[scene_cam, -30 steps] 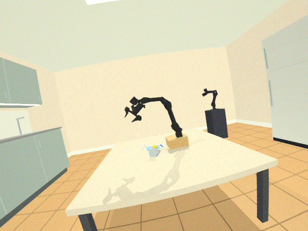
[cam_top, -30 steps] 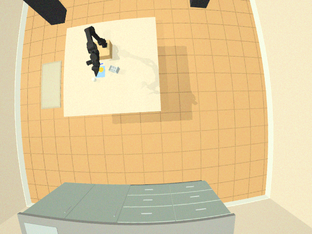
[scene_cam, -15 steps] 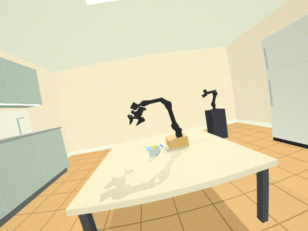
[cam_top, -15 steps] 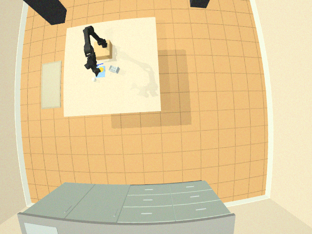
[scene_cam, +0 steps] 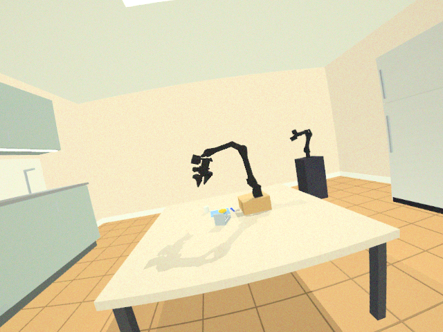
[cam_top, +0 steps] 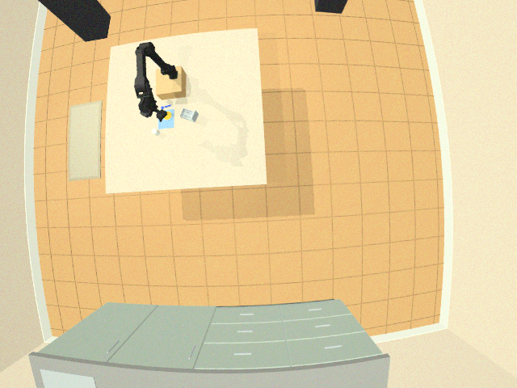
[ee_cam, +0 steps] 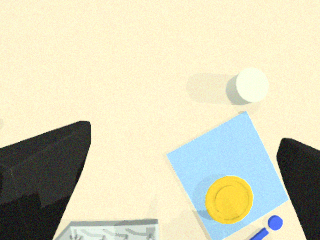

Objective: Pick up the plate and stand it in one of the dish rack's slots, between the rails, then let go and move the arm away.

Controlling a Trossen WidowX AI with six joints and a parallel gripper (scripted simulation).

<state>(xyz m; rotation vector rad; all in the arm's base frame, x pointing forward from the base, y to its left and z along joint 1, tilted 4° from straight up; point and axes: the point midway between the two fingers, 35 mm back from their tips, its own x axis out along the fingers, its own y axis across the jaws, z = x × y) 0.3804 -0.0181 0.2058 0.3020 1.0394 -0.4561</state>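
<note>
My gripper tip is now 120 mm past the yellow plate, 40 mm to the left of it and 230 mm above it. Round my gripper tip: blue mat 100 mm behind, 60 mm to the right, 250 mm below; dish rack 120 mm behind, 130 mm to the left, 230 mm below.
</note>
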